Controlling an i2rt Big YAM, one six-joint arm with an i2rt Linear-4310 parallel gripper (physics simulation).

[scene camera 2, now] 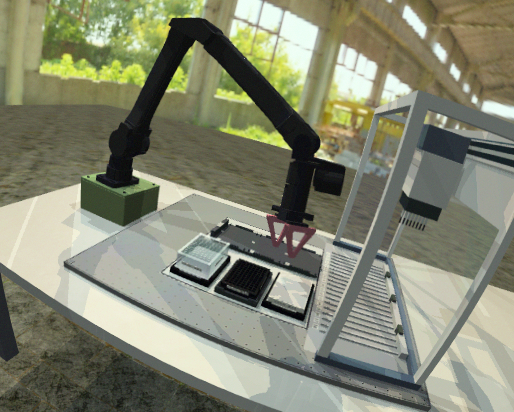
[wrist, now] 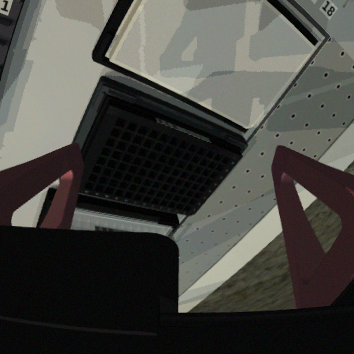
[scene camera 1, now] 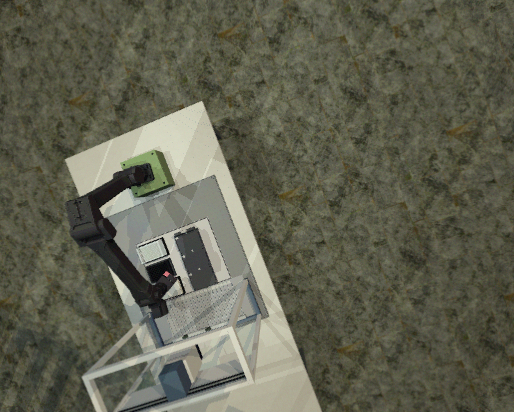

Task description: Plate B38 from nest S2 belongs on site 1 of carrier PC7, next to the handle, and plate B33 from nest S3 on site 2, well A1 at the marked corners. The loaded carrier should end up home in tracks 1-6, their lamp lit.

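Places are measured from the arm's base along level axes (x ahead, y left, z up), in centimetres.
Pixels of known places: gripper, between the fingertips: (scene camera 2: 282, 252) (wrist: 176, 154) (scene camera 1: 165, 284); arm's base, origin of its link: (scene camera 2: 117, 181) (scene camera 1: 140, 174).
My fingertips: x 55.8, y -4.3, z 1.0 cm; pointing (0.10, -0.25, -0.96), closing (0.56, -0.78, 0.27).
For each thing: its top centre in the pictures, then the offset to it from my fingertips.
- black gridded plate, centre of its top: (wrist: 159, 172) (scene camera 2: 247, 275) (scene camera 1: 159, 271) dx -5.6, dy -4.5, dz -6.7 cm
- clear plate, centre of its top: (scene camera 2: 204, 247) (scene camera 1: 149, 252) dx -17.2, dy -5.0, dz -4.0 cm
- white plate, centre of its top: (wrist: 225, 49) (scene camera 2: 292, 288) (scene camera 1: 168, 290) dx +5.0, dy -2.6, dz -6.7 cm
- dark carrier, centre of its top: (scene camera 2: 270, 241) (scene camera 1: 194, 259) dx -6.9, dy +15.7, dz -6.3 cm
My gripper (scene camera 1: 166, 274) (scene camera 2: 284, 250) (wrist: 176, 154) is open and empty, its red fingers high above the plate nests. A black gridded plate (scene camera 1: 158, 270) (scene camera 2: 246, 278) (wrist: 160, 165) sits in the middle nest, between the fingers in the wrist view but well below them. A clear plate (scene camera 1: 152, 250) (scene camera 2: 204, 252) sits in the nest nearer the arm base. A white plate (scene camera 2: 290, 291) (wrist: 200, 60) sits in the nest nearer the deck. The dark carrier (scene camera 1: 197, 257) (scene camera 2: 235, 241) lies beside the nests, with no plate visible on it. Plate and nest labels and the lamp are unreadable.
The slotted track deck (scene camera 1: 200, 310) (scene camera 2: 360, 300) adjoins the nests and carrier. A tall white frame (scene camera 1: 125, 364) (scene camera 2: 374, 225) stands over the deck's far side, holding a pipetting head (scene camera 1: 175, 381) (scene camera 2: 435, 165). The green base block (scene camera 1: 160, 167) (scene camera 2: 120, 200) stands at the opposite end.
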